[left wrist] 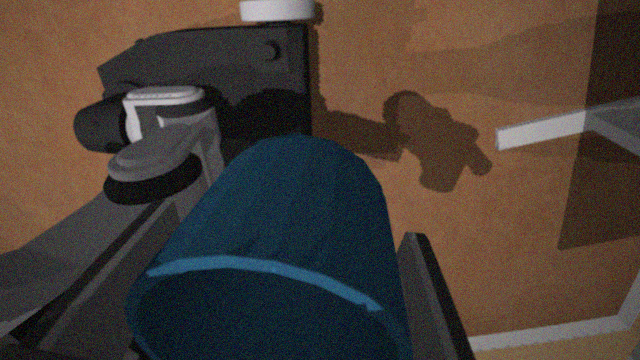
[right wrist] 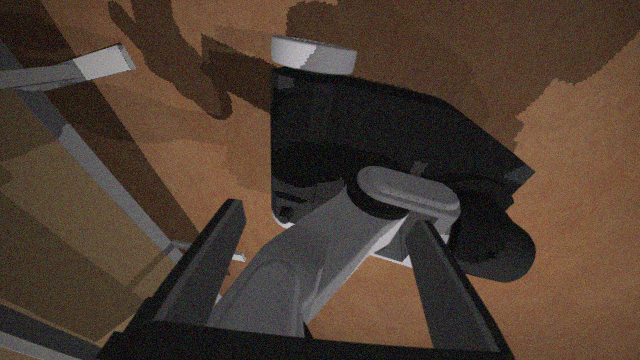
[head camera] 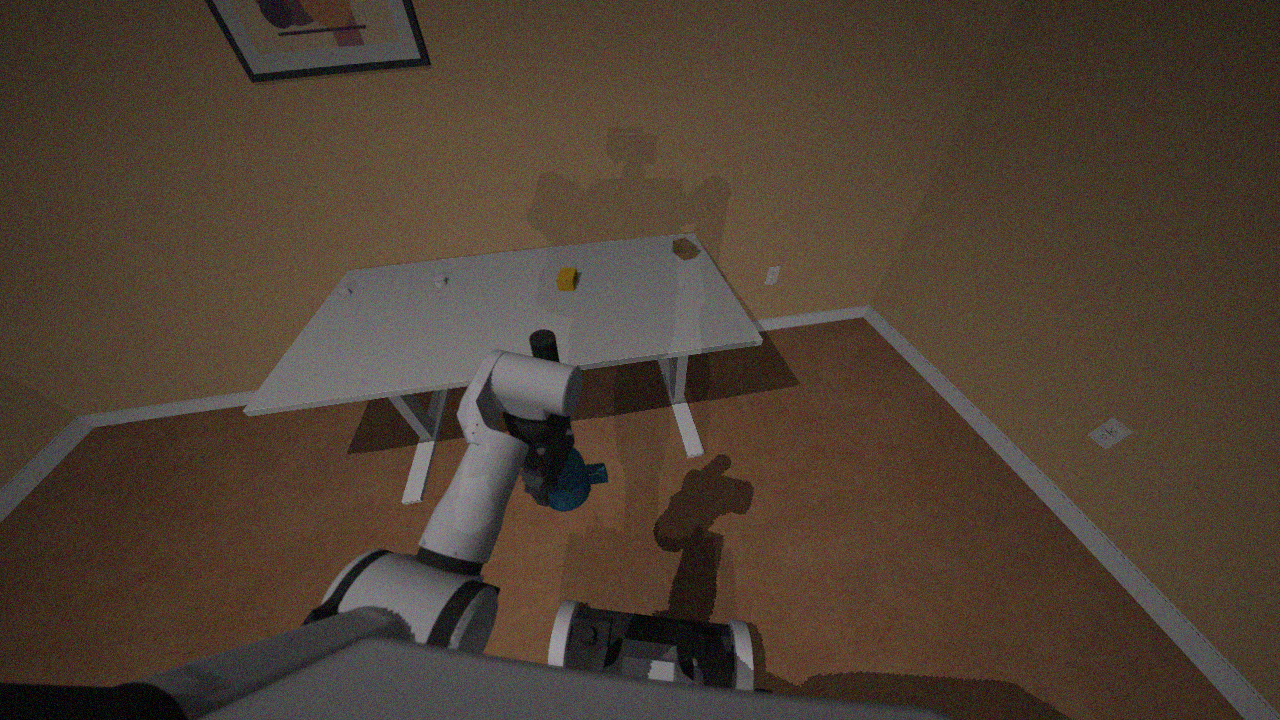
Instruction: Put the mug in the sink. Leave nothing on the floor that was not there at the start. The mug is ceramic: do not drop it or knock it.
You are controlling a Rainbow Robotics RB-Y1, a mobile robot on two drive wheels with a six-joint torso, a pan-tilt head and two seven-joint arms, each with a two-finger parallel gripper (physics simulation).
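Places are measured from the robot's base along level axes (x ahead, y left, z up), in centimetres.
Pixels of known places: left gripper, fingertip midpoint: [left wrist: 288, 233] [head camera: 554, 477]; right gripper, fingertip midpoint: [right wrist: 328, 220].
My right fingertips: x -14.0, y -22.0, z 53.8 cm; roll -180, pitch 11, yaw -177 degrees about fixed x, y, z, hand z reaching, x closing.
Observation:
Ahead of a thing's pixels: the offset from my right fingertips to its middle. Level surfaces: height alone.
A blue mug {dz +32.8, dx +30.4, dy +37.9 cm} [head camera: 569, 490] [left wrist: 300, 210] is held off the floor, in front of the white table in the head view. Its round opening faces the left wrist camera, and its handle points to the right in the head view. My left gripper [left wrist: 288, 233] is shut on the mug, with one finger on either side of its body. My right gripper [right wrist: 328, 220] is open and empty in the right wrist view, above part of my own body and base. The right gripper does not show in the head view. The sink does not show in these views.
A white table {dz +18.3 cm} [head camera: 393, 349] stands against the wall. On it are a yellow block {dz +20.6, dx +114.0, dy +62.3 cm} [head camera: 566, 279], a brown hexagonal object {dz +20.8, dx +140.5, dy +19.0 cm} [head camera: 685, 248] and two tiny items. Its foot [head camera: 687, 429] [left wrist: 540, 130] reaches toward my wheeled base [left wrist: 215, 55] [right wrist: 350, 110]. Walls meet at the right.

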